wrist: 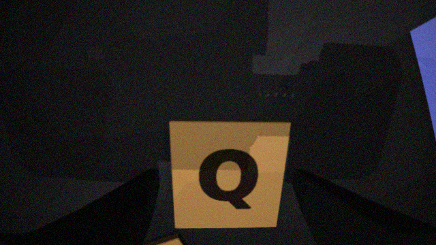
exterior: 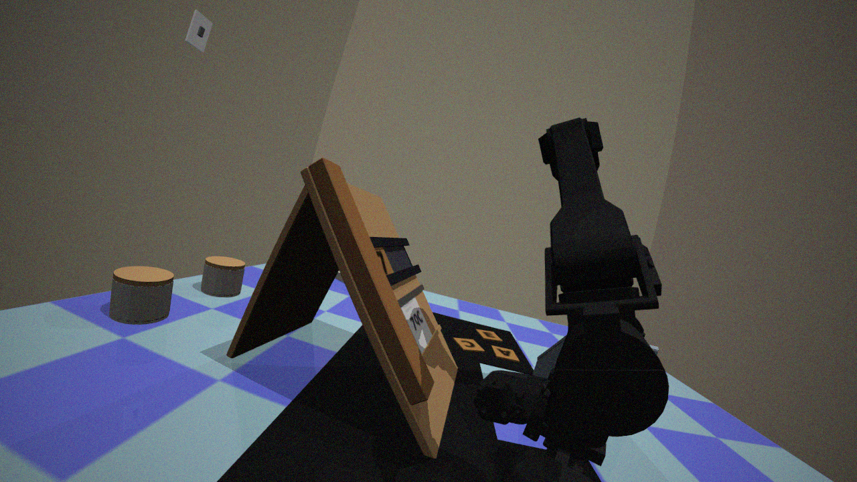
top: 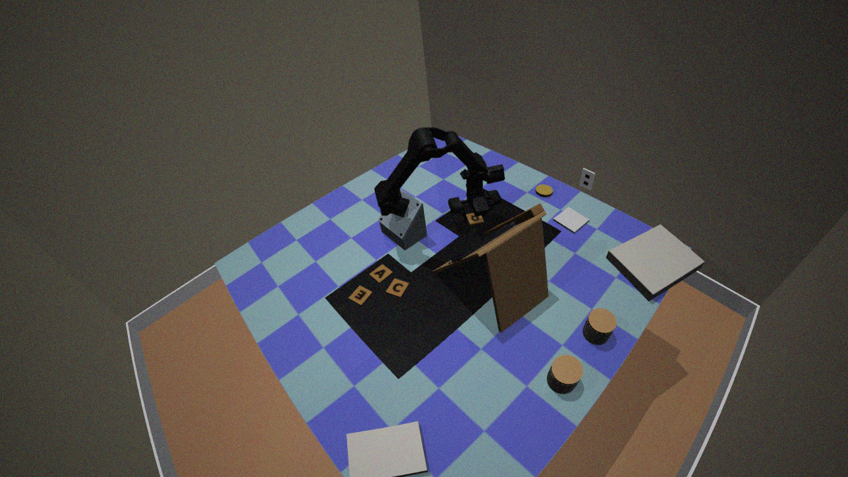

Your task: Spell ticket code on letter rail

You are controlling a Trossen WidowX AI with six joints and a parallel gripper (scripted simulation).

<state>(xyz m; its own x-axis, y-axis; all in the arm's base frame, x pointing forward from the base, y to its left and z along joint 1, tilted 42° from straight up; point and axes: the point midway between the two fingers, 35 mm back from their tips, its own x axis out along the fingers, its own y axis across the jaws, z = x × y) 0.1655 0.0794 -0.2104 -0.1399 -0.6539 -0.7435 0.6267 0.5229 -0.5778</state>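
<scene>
My gripper tip is now right at the q tile. Also, from my gripper tip: white ticket: 210 mm to the right, 140 mm ahead, 100 mm above; black mat: 230 mm to the right, 20 mm ahead; small white plate: 310 mm ahead, 200 mm to the left.
</scene>
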